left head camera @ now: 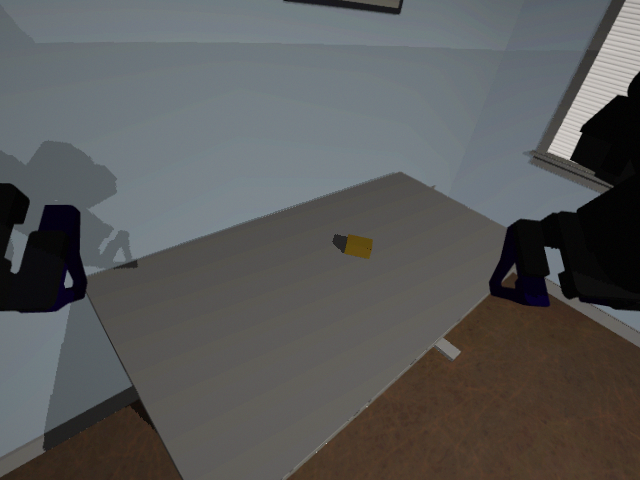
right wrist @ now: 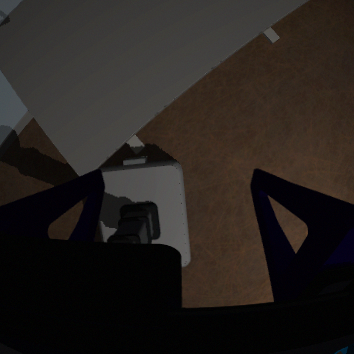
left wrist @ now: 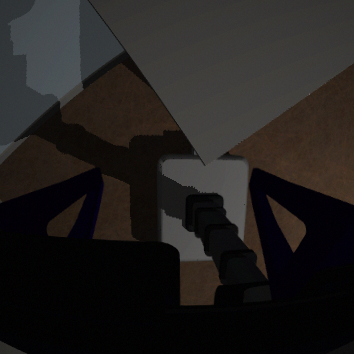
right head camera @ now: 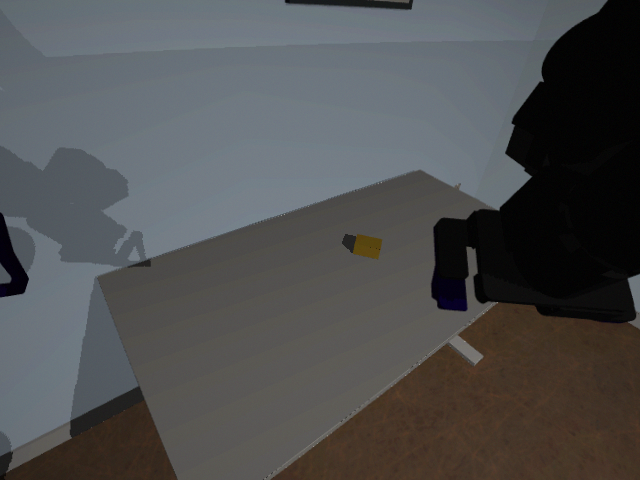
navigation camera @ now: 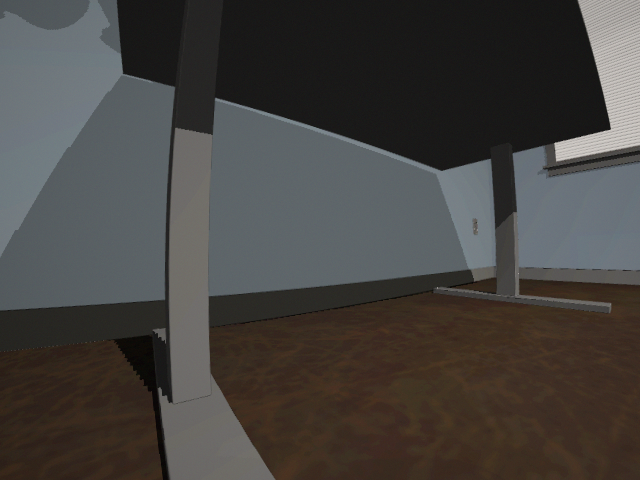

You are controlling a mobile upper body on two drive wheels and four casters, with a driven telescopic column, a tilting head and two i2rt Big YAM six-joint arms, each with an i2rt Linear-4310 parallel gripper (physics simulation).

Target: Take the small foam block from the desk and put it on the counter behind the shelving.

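Note:
A small yellow foam block lies on the grey desk, toward its far part, with a dark shadow at its left. My left gripper is open and empty; part of it shows at the left edge of the head views. My right gripper is open and empty; in the head views it is at the right, well apart from the block. The block does not show in either wrist view. The counter and the shelving do not show in these views.
In both wrist views the desk's near corner overlaps my white base. The navigation camera looks under the desk, with a near leg and a far leg. A blue wall stands behind; a blinded window is at right.

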